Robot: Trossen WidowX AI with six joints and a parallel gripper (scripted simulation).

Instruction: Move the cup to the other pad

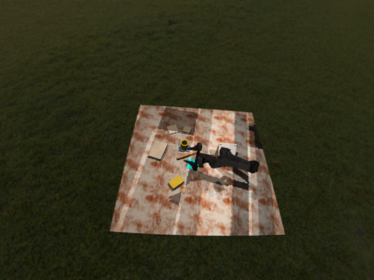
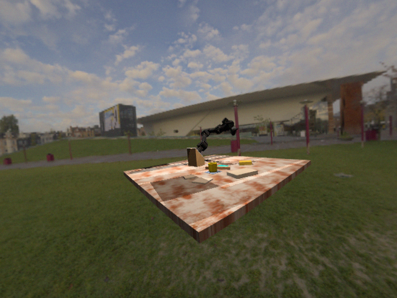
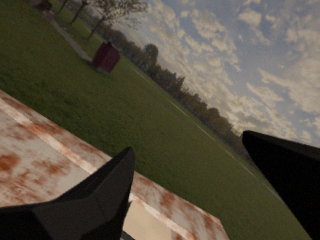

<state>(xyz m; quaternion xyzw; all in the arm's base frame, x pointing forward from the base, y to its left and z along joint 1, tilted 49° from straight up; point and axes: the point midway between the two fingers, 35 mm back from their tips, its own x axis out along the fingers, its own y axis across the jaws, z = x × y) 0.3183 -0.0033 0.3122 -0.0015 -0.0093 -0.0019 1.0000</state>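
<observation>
My gripper tip is 34 cm above the yellow cup, 31 cm to the left of it and 1 cm short of it. The rest, counted from my gripper tip: thin orange stick: 37 cm below, 23 cm to the right, 3 cm behind; then teal pad: 38 cm below, 14 cm to the right, 8 cm behind; then light blue pad: 38 cm below, 31 cm to the right, 1 cm ahead.
</observation>
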